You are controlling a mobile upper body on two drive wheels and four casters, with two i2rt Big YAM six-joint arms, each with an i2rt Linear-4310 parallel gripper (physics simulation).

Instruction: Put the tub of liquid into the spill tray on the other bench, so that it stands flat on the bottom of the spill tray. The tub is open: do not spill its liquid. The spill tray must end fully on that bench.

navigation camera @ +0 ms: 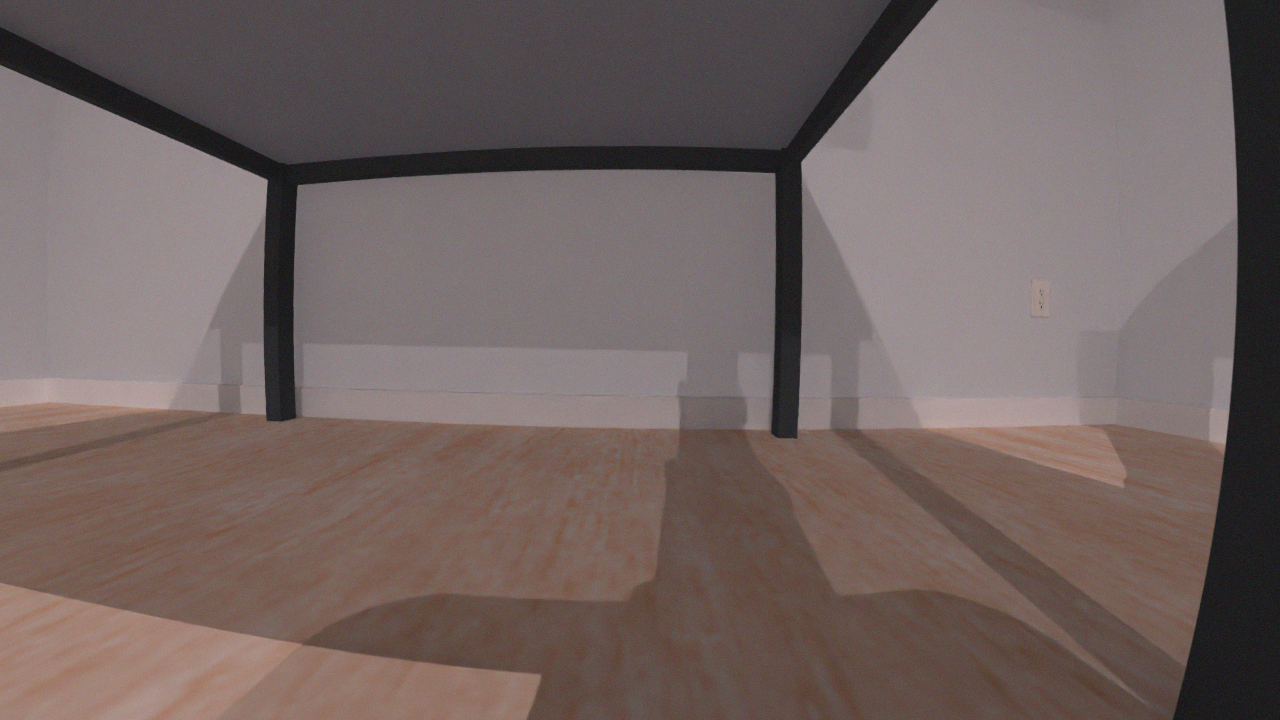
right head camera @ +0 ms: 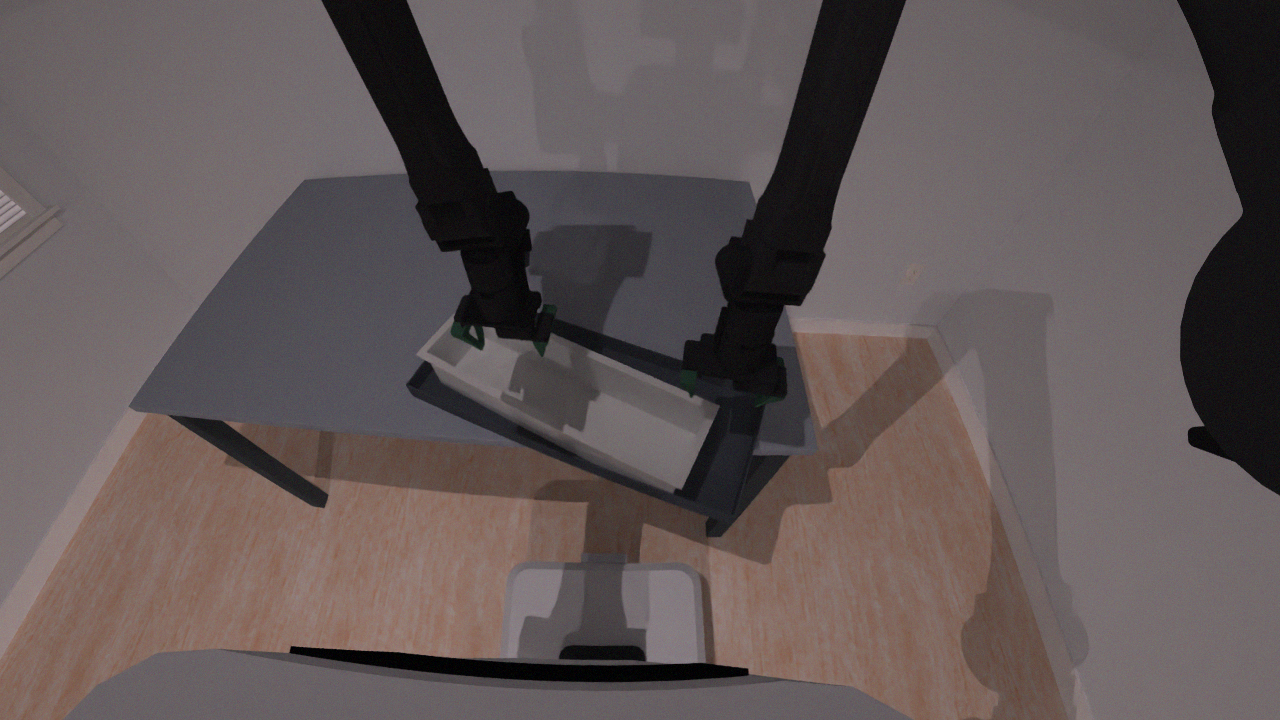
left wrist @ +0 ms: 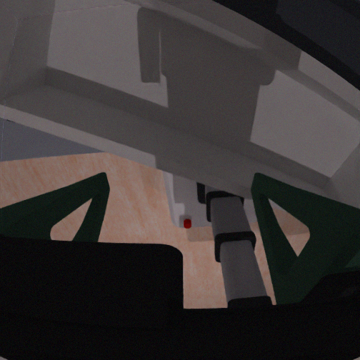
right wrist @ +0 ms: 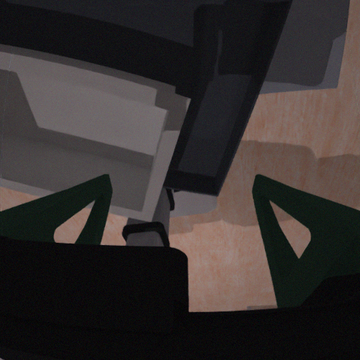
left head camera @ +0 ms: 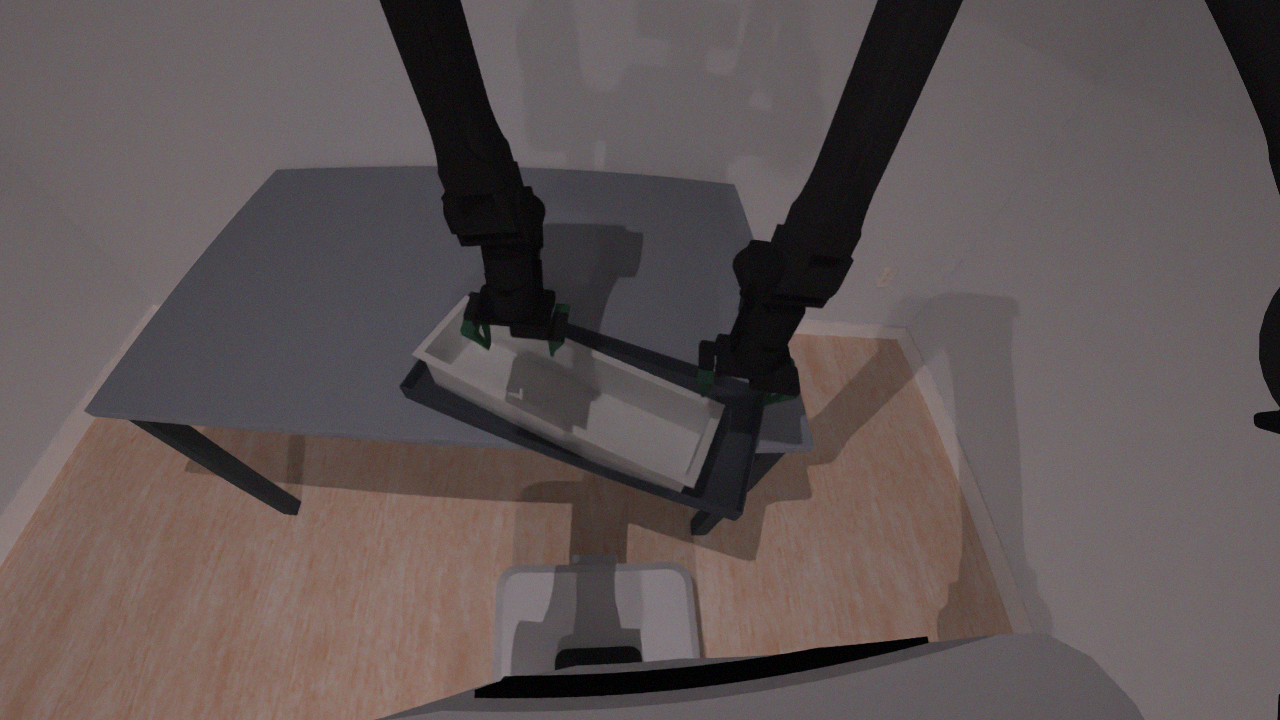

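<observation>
The long white open tub [left head camera: 640, 429] [right head camera: 631, 431] [left wrist: 300, 120] [right wrist: 100, 110] lies in the dark spill tray [left head camera: 739, 447] [right head camera: 729, 456] [right wrist: 215, 130]. Its far-left end reaches up to or over the tray's rim; whether its bottom is flat is unclear. Liquid cannot be made out. The tray is askew on the grey bench [left head camera: 313, 286] [right head camera: 331, 286], its near right part jutting past the front edge. My left gripper [left head camera: 520, 351] [right head camera: 512, 351] [left wrist: 180, 180] is open and empty over the tub's left part. My right gripper [left head camera: 736, 398] [right head camera: 723, 399] [right wrist: 181, 182] is open and empty above the tray's right part.
My pale base [left head camera: 528, 608] [right head camera: 666, 608] stands on the wooden floor in front of the bench. Bench legs [left head camera: 214, 461] [navigation camera: 280, 304] show below the top. A wall stands behind the bench, and another at the right.
</observation>
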